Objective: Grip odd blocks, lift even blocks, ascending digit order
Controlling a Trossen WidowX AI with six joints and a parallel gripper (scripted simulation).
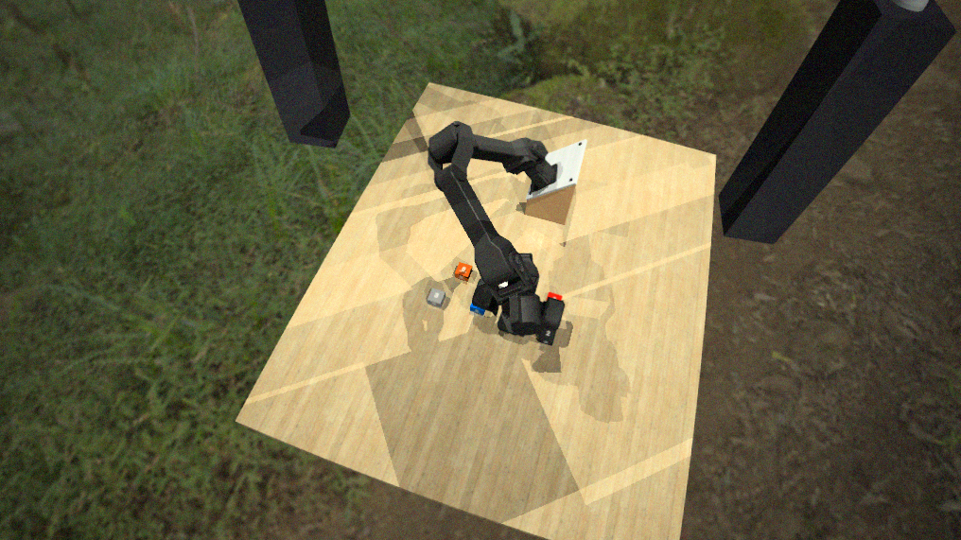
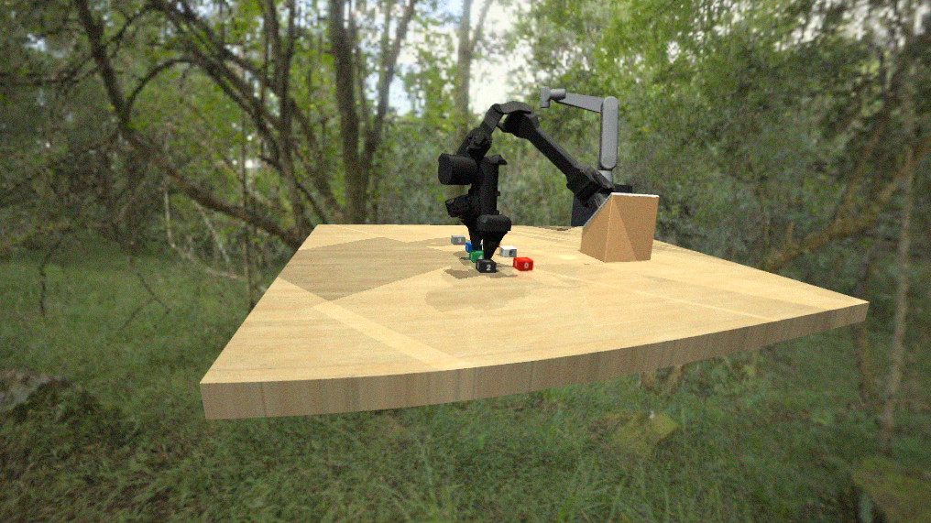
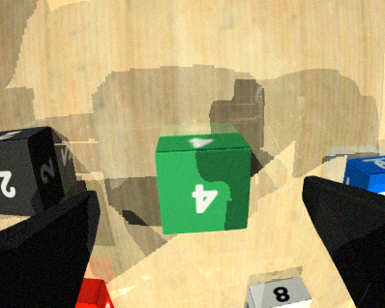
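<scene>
The green block is 10 mm ahead of my gripper tip. Round my gripper tip: blue block (20 mm behind, 80 mm to the right); white block (90 mm behind, 30 mm to the right); black block (30 mm ahead, 70 mm to the left).
</scene>
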